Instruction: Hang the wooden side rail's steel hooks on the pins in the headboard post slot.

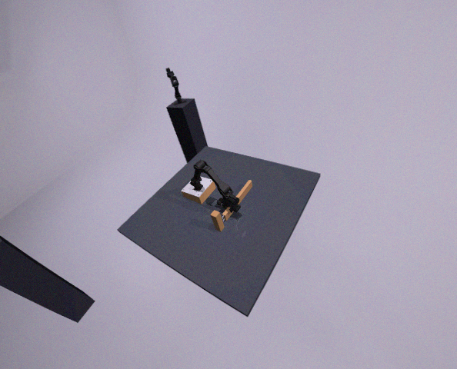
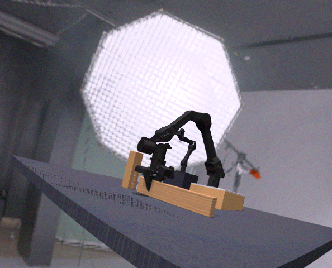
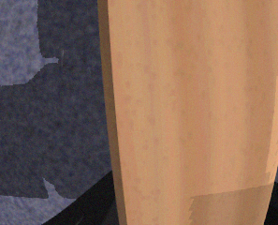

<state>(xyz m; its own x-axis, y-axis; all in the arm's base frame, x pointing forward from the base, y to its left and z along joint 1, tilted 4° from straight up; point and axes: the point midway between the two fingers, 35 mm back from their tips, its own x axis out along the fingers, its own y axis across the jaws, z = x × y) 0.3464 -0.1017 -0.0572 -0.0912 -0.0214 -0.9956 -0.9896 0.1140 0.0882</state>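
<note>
My gripper tip is now 10 mm past the wooden headboard post, 160 mm to the left of it and 60 mm below it.
</note>
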